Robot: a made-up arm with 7 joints. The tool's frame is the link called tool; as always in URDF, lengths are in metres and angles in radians.
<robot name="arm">
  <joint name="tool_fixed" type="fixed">
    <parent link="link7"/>
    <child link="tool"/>
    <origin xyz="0 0 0" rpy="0 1.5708 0"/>
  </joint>
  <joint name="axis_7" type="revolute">
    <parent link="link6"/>
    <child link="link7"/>
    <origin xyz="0 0 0" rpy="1.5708 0 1.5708"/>
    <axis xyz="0 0 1"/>
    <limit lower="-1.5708" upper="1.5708"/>
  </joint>
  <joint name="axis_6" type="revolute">
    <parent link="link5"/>
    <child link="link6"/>
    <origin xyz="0 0 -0.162" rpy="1.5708 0 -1.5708"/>
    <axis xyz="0 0 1"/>
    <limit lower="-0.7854" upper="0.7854"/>
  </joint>
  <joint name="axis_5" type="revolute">
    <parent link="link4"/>
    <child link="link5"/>
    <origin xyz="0 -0.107 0" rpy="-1.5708 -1.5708 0"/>
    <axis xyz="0 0 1"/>
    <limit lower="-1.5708" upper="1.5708"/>
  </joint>
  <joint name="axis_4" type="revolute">
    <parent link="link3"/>
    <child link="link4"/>
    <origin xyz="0 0 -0.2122" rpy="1.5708 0 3.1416"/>
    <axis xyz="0 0 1"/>
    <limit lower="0" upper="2.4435"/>
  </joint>
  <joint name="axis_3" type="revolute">
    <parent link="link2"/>
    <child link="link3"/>
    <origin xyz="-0.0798 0 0" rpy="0 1.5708 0"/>
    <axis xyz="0 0 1"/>
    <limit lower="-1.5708" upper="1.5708"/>
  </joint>
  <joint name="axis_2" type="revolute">
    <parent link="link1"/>
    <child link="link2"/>
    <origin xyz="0 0 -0.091" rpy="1.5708 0 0"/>
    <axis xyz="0 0 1"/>
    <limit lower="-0.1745" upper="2"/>
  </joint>
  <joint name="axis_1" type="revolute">
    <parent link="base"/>
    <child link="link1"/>
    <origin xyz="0 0.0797 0" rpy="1.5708 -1.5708 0"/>
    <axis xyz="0 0 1"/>
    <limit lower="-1.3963" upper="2"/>
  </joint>
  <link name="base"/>
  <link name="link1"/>
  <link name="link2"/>
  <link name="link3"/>
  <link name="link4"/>
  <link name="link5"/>
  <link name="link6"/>
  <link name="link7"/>
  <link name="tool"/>
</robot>
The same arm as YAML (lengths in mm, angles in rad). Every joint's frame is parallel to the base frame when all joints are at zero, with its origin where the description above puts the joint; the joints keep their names.
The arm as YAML. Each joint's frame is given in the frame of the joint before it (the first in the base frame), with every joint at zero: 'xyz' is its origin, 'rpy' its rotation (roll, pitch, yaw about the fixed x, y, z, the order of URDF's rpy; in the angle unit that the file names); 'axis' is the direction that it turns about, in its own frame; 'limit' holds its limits. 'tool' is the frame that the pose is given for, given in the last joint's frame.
units:
  length: mm
  angle: rad
joints:
  - name: axis_1
    type: revolute
    origin:
      xyz: [0.0, 79.7, 0.0]
      rpy: [0.0, 0.0, 0.0]
    axis: [0.0, -1.0, 0.0]
    limit:
      lower: -1.3963
      upper: 2.0
  - name: axis_2
    type: revolute
    origin:
      xyz: [0.0, 91.0, 0.0]
      rpy: [0.0, 0.0, 0.0]
    axis: [1.0, 0.0, 0.0]
    limit:
      lower: -0.1745
      upper: 2.0
  - name: axis_3
    type: revolute
    origin:
      xyz: [0.0, 0.0, -79.8]
      rpy: [0.0, 0.0, 0.0]
    axis: [0.0, 0.0, 1.0]
    limit:
      lower: -1.5708
      upper: 1.5708
  - name: axis_4
    type: revolute
    origin:
      xyz: [0.0, 0.0, -212.2]
      rpy: [0.0, 0.0, 0.0]
    axis: [0.0, -1.0, 0.0]
    limit:
      lower: 0.0
      upper: 2.4435
  - name: axis_5
    type: revolute
    origin:
      xyz: [0.0, 0.0, -107.0]
      rpy: [0.0, 0.0, 0.0]
    axis: [0.0, 0.0, 1.0]
    limit:
      lower: -1.5708
      upper: 1.5708
  - name: axis_6
    type: revolute
    origin:
      xyz: [0.0, 0.0, -162.0]
      rpy: [0.0, 0.0, 0.0]
    axis: [0.0, 1.0, 0.0]
    limit:
      lower: -0.7854
      upper: 0.7854
  - name: axis_7
    type: revolute
    origin:
      xyz: [0.0, 0.0, 0.0]
      rpy: [0.0, 0.0, 0.0]
    axis: [-1.0, 0.0, 0.0]
    limit:
      lower: -1.5708
      upper: 1.5708
tool:
  origin:
    xyz: [0.0, 0.0, 0.0]
    rpy: [0.0, 0.0, 0.0]

